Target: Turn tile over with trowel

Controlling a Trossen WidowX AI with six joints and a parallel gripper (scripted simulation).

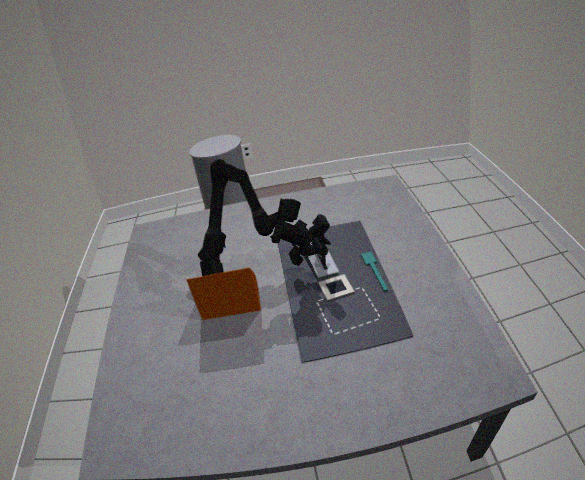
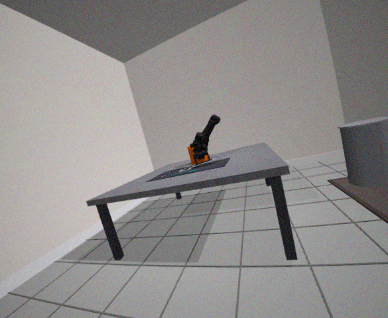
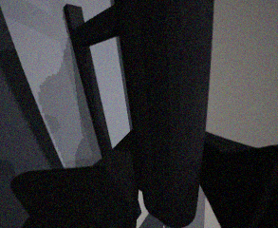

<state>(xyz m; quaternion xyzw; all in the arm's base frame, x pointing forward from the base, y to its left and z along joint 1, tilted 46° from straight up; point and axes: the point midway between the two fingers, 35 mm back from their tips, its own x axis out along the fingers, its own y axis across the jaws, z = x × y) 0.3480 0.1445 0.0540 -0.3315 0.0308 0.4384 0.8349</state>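
The dark mat is 100 mm to the right of my gripper tip, 90 mm below it and 20 mm ahead of it. Also, from my gripper tip: teal trowel 150 mm ahead, 70 mm below, 60 mm to the right; beige square tile 140 mm to the right, 70 mm below, 10 mm ahead.
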